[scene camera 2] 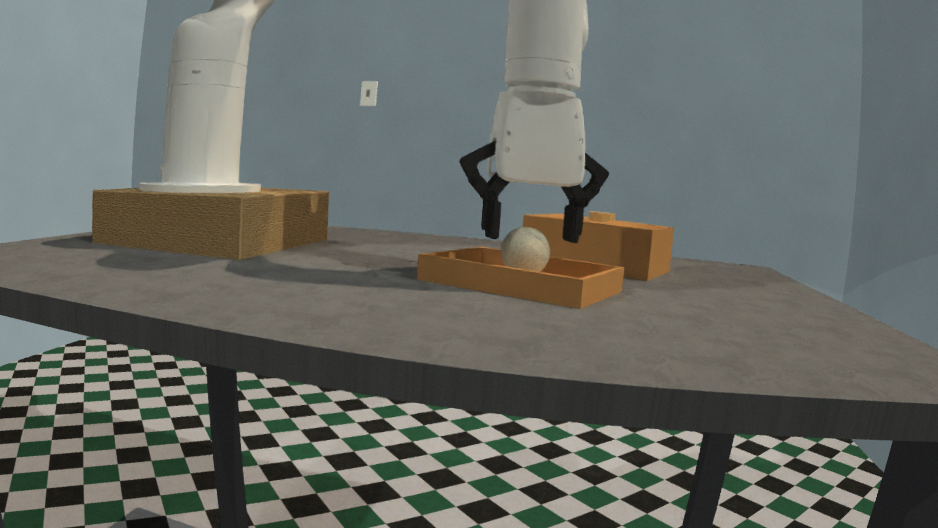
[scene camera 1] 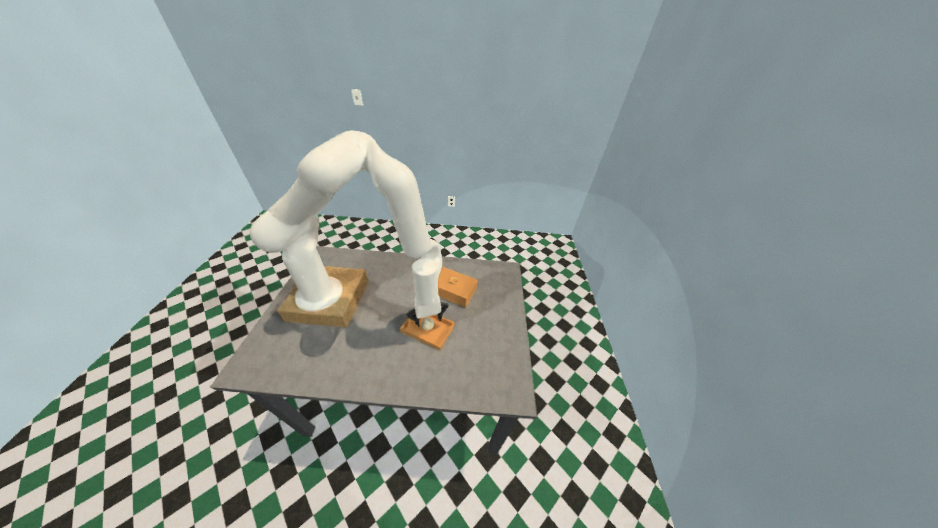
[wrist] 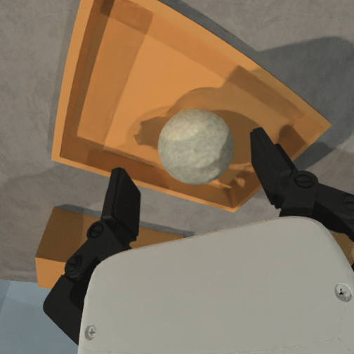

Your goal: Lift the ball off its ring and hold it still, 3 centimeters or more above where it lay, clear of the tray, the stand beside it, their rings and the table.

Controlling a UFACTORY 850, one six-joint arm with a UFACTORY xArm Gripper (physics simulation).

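The pale, speckled ball [scene camera 1: 427, 324] [scene camera 2: 525, 249] [wrist: 196, 146] sits inside the shallow orange tray [scene camera 1: 420, 337] [scene camera 2: 505, 280] [wrist: 66, 105]; its own ring is hidden beneath it. My gripper [scene camera 1: 429, 320] [scene camera 2: 531, 237] [wrist: 188, 163] points down over the tray, open, with nothing held. In scene camera 2 the fingertips are level with the ball's upper part, one on each side, with a wider gap on the right. In the wrist view the ball shows between the fingertips, nearer the right one, with a gap on both sides.
The orange stand [scene camera 1: 457, 288] [scene camera 2: 597, 242] [wrist: 75, 230] is behind the tray, with a small ring [scene camera 1: 452, 280] [scene camera 2: 601, 215] on top. The arm's base stands on a brown block [scene camera 1: 355, 298] [scene camera 2: 164, 223] at the left of the grey table [scene camera 1: 367, 373] [scene camera 2: 393, 321].
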